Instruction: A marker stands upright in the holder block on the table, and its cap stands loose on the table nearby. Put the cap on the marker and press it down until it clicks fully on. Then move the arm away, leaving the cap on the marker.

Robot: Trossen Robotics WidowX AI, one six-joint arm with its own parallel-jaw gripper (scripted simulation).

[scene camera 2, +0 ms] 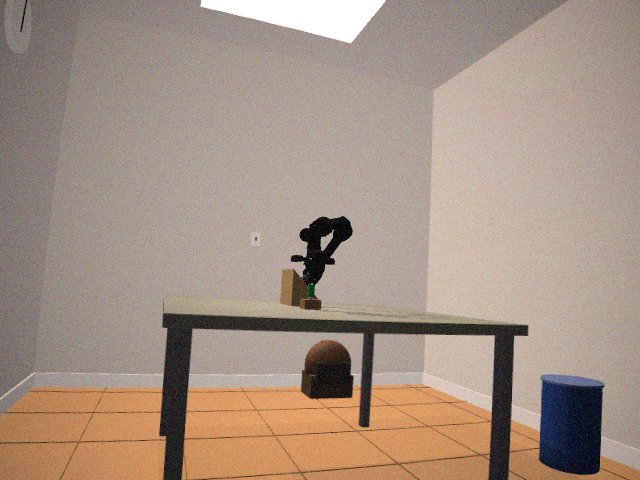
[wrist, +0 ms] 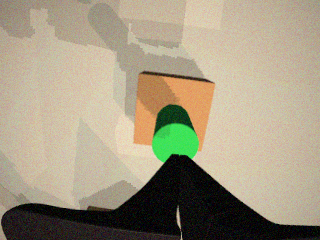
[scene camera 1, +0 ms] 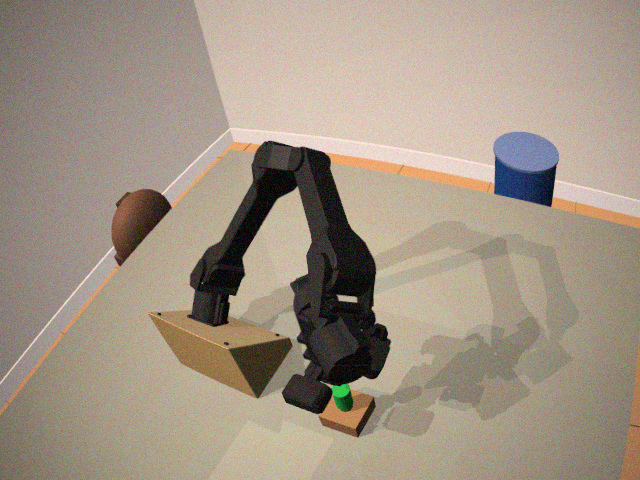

Scene:
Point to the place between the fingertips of the gripper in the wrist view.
At 177,161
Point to a green cap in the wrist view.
174,133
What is the gripper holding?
Nothing.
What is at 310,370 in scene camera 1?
The gripper.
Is the gripper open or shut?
Shut.

